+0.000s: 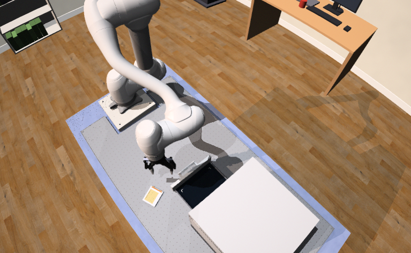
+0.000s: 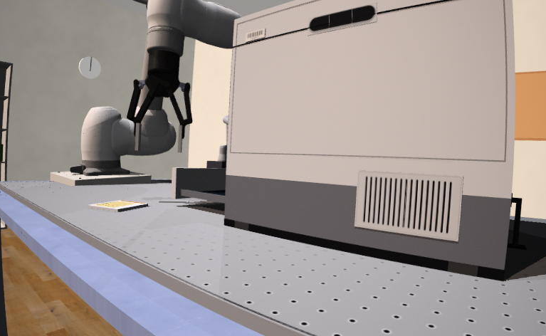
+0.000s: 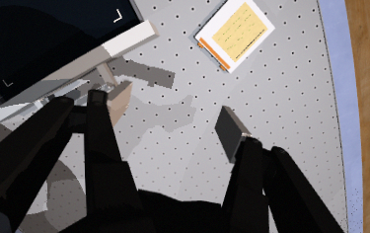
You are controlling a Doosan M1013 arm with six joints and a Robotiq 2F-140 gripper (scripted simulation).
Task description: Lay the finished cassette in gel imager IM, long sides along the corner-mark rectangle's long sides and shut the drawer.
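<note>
Now: hand 30 mm short of the cassette FINISHED, 110 mm to the left of it and 140 mm above it.
</note>
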